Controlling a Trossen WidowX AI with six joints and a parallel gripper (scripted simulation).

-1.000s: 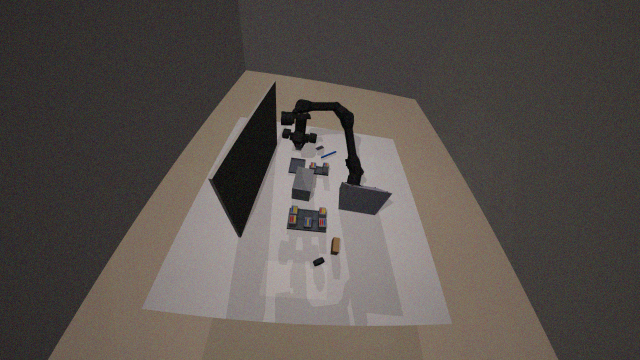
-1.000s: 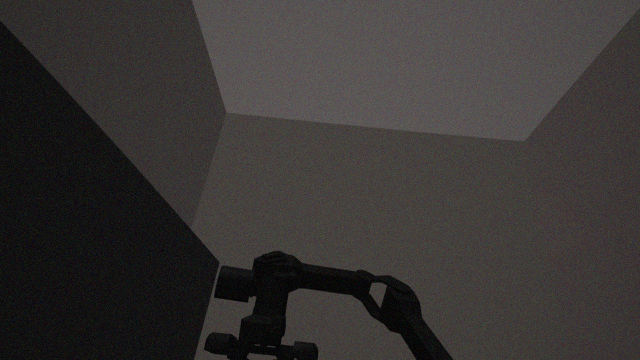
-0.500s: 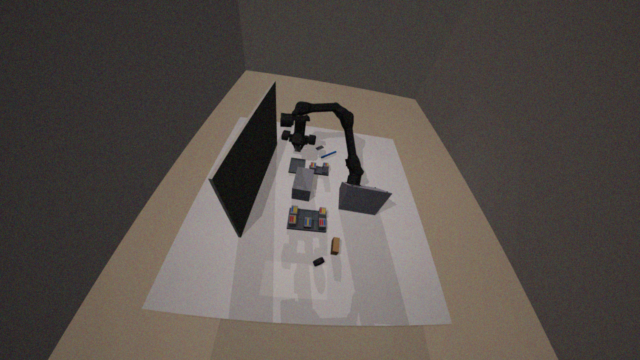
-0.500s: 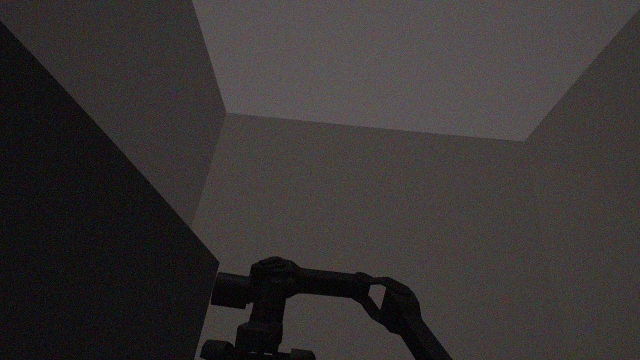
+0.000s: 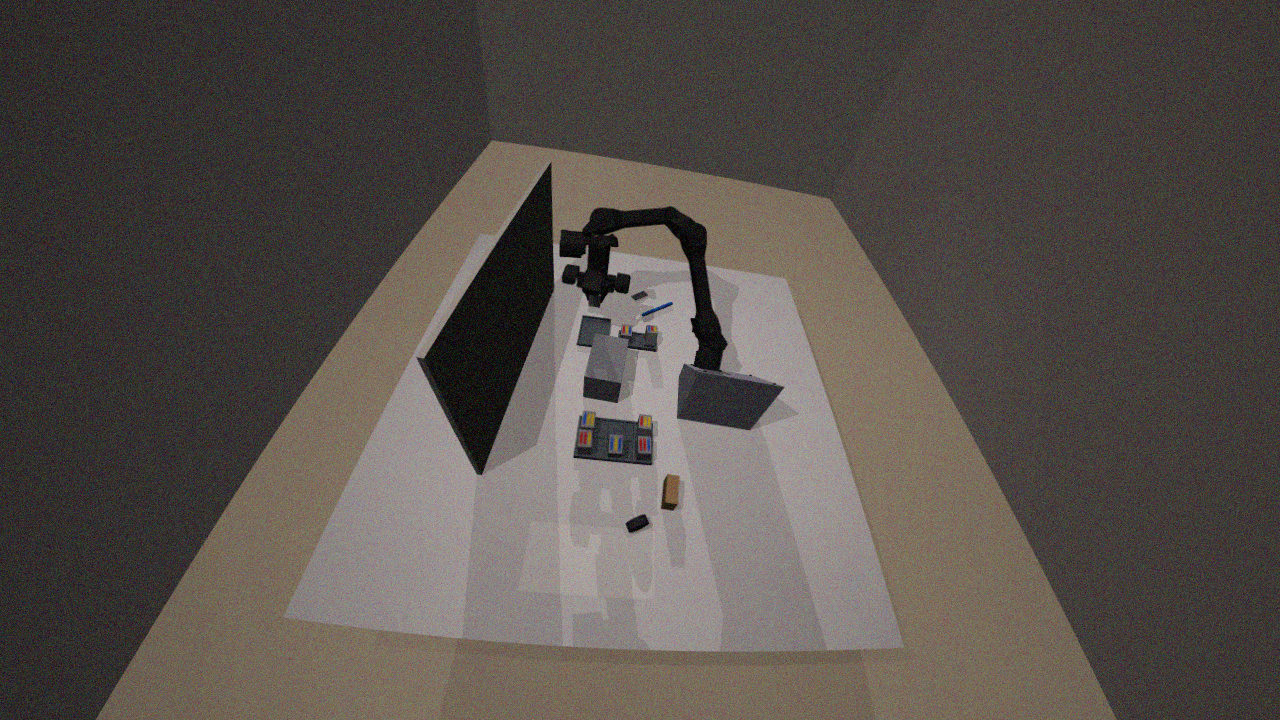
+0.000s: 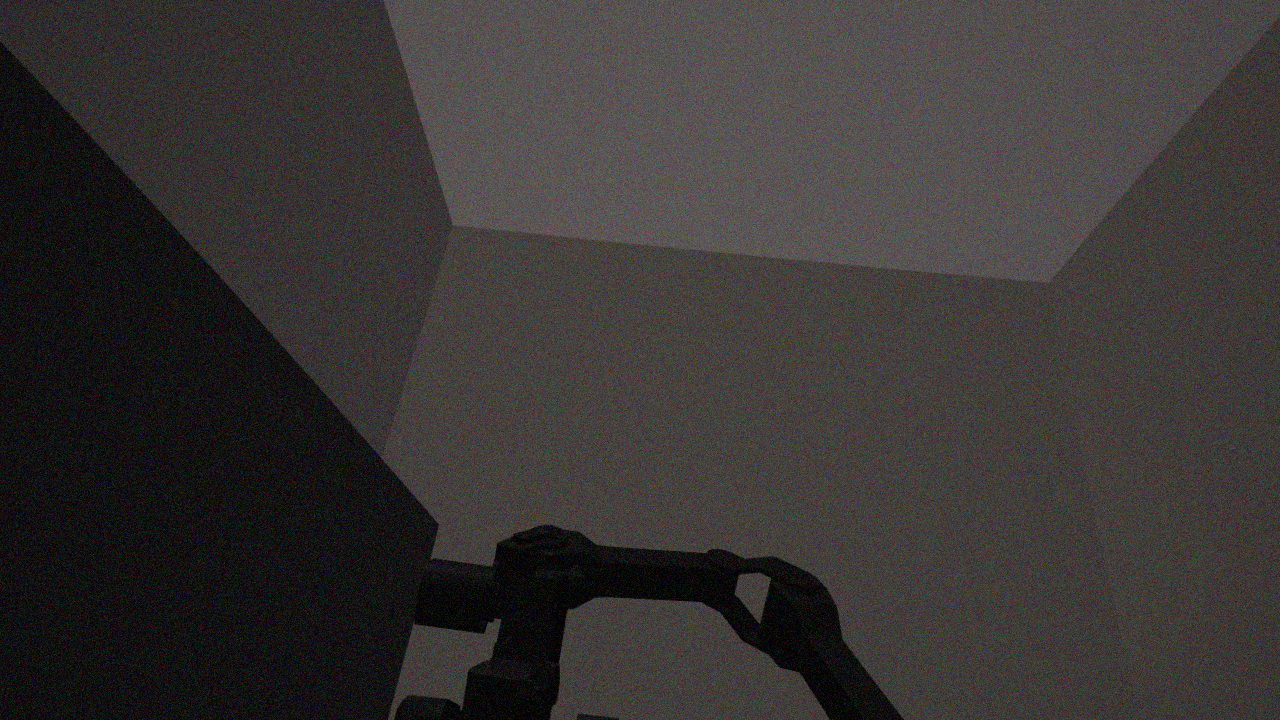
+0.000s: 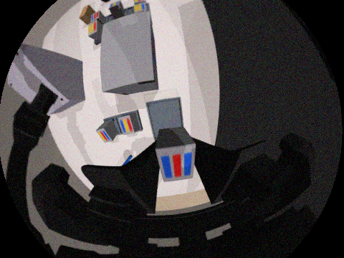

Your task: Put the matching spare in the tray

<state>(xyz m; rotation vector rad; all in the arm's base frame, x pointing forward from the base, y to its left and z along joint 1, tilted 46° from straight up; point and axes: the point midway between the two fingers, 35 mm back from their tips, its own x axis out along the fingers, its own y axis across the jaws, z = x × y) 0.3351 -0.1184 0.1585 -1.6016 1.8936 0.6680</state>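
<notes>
Right now my gripper tip is 1 cm past the flat tray, 1 cm to the left of it and 14 cm above it. The rest, counted from my gripper tip: grey spare: 1 cm to the right, 2 cm above; grey mounted unit: 5 cm behind, 18 cm to the left, 9 cm below; tall panel: 20 cm ahead, 14 cm to the left, 8 cm above.
</notes>
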